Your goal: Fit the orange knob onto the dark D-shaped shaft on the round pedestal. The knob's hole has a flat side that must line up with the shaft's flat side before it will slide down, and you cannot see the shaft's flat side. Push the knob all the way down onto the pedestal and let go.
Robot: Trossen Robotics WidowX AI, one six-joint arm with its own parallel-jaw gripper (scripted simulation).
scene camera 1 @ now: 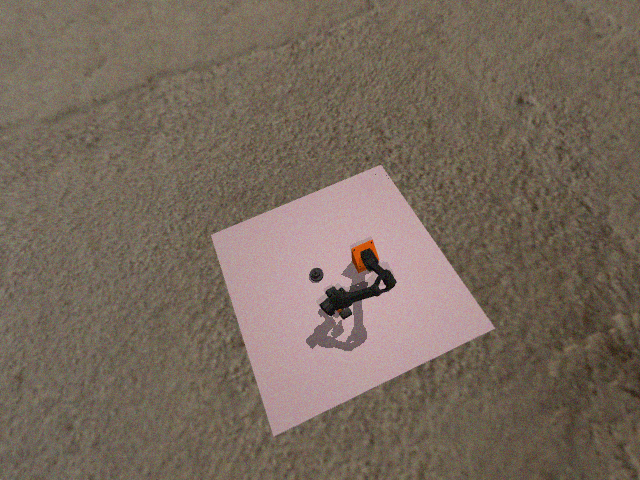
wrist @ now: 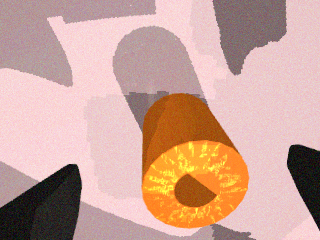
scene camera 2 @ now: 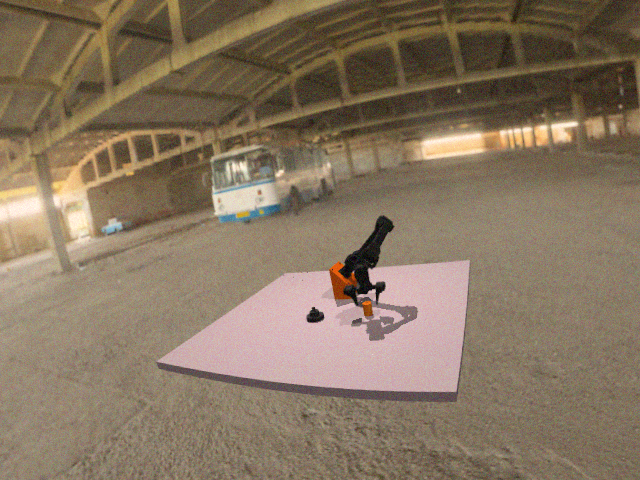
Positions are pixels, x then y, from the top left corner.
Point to an orange knob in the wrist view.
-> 192, 174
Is my gripper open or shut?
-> Open.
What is my gripper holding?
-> Nothing.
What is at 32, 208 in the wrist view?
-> My gripper.
